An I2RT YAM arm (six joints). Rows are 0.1 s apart.
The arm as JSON. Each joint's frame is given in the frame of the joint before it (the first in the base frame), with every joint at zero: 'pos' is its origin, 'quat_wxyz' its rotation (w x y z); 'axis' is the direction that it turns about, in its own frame. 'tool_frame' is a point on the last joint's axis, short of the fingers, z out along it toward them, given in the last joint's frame.
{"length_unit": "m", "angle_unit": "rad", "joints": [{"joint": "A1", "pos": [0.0, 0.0, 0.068], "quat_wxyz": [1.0, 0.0, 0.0, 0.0], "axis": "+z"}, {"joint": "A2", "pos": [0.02, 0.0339, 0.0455], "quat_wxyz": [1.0, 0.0, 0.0, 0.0], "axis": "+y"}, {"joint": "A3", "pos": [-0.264, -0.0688, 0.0], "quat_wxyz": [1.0, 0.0, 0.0, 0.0], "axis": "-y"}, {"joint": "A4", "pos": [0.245, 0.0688, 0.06], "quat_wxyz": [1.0, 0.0, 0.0, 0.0], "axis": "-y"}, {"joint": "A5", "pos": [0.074, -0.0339, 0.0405], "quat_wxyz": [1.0, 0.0, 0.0, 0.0], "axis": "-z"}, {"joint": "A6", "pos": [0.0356, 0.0, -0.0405], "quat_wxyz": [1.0, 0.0, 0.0, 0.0], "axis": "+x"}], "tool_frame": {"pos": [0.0, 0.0, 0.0], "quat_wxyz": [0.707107, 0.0, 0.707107, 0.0]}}
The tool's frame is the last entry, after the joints.
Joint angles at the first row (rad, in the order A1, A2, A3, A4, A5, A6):
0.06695 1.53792 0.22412 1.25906 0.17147 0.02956
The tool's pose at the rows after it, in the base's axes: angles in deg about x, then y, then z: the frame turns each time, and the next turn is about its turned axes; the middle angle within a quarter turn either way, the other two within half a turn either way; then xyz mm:
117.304 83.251 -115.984 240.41 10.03 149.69
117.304 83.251 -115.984 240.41 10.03 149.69
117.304 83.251 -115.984 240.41 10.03 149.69
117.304 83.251 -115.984 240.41 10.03 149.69
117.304 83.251 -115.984 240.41 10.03 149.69
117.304 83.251 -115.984 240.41 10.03 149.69
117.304 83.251 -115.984 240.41 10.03 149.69
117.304 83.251 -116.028 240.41 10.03 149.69
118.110 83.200 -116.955 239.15 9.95 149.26
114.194 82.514 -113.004 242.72 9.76 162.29
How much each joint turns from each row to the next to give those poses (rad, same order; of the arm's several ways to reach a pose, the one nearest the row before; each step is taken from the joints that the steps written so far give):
-0.00001 -0.00001 0.00002 -0.00003 -0.00001 0.00000
0.00000 0.00000 0.00000 0.00000 0.00000 0.00000
0.00000 0.00000 0.00000 0.00000 0.00000 0.00000
0.00000 0.00000 0.00000 0.00000 0.00000 0.00000
0.00000 0.00000 0.00000 0.00000 0.00000 0.00000
0.00000 0.00000 0.00000 0.00000 0.00000 0.00000
0.00000 0.00000 0.00000 0.00000 0.00000 0.00000
0.00000 0.00000 0.00000 0.00000 0.00000 -0.00077
0.00003 -0.00341 -0.00500 -0.00032 0.00003 -0.00188
0.00038 -0.07440 0.03357 -0.10568 0.01488 0.00075

